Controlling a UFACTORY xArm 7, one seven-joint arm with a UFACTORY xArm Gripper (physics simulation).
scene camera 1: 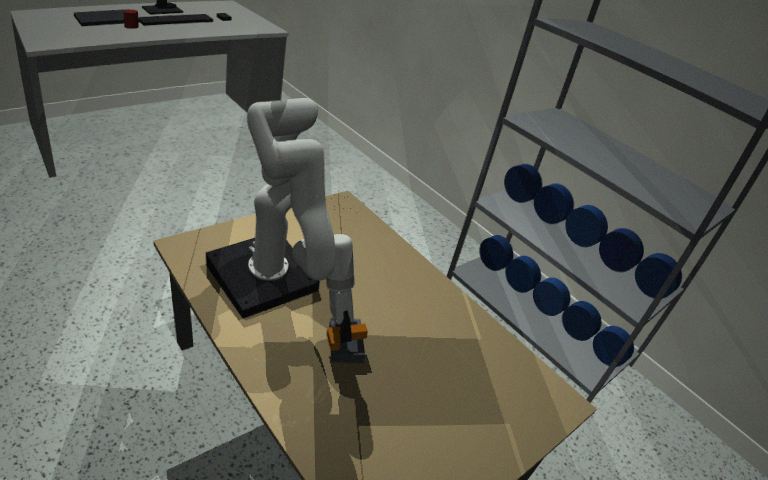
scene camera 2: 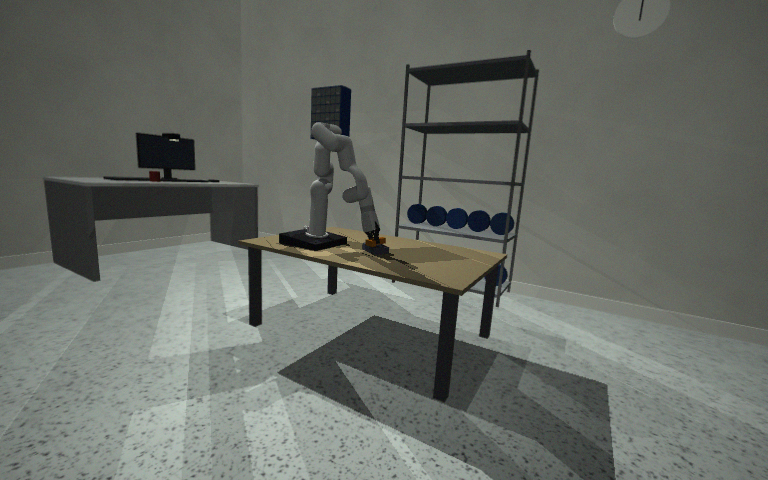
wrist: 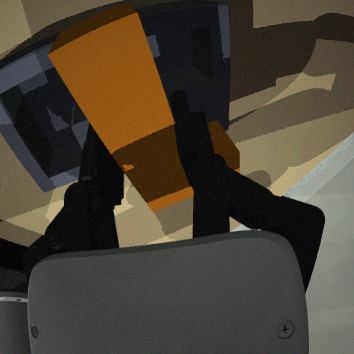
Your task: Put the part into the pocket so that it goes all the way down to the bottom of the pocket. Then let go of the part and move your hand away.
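Pixels of known places: gripper, between the fingertips: (scene camera 1: 344, 337) (scene camera 2: 375, 244) (wrist: 144, 118); arm's base, origin of its link: (scene camera 1: 268, 266) (scene camera 2: 317, 235) (wrist: 15, 303).
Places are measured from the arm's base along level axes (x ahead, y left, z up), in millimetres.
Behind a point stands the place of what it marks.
The orange part (scene camera 1: 357, 330) @[x 384, y 8, z 26 mm] (scene camera 2: 376, 241) (wrist: 110, 82) @[x 381, y 20, z 27 mm] is a blocky piece with a long arm and a side piece. My gripper (scene camera 1: 345, 333) @[x 363, y -17, z -4 mm] (scene camera 2: 374, 237) @[x 363, y -17, z -4 mm] (wrist: 144, 118) @[x 363, y -17, z -4 mm] is shut on it, with one black finger on each side of the long arm. The dark blue-grey pocket block (scene camera 1: 348, 357) @[x 413, y -48, z -22 mm] (scene camera 2: 376, 249) @[x 394, y -69, z -19 mm] (wrist: 220, 65) @[x 413, y -37, z -11 mm] stands on the table under the part. In the wrist view the long arm lies across the block's opening, and recess shows on both sides of it. The part is above the pocket; the gap below it and its underside are hidden.
The wooden table (scene camera 1: 430, 390) @[x 631, y 61, z -47 mm] (scene camera 2: 447, 266) @[x 766, y -97, z -47 mm] bears the arm's black base plate (scene camera 1: 243, 302) @[x 76, y -153, z -11 mm] (scene camera 2: 311, 240) @[x 41, y -122, z -7 mm] behind the block. A shelf rack (scene camera 1: 491, 164) (scene camera 2: 402, 141) with blue discs stands beyond the table. A desk (scene camera 1: 169, 42) (scene camera 2: 152, 198) stands farther back.
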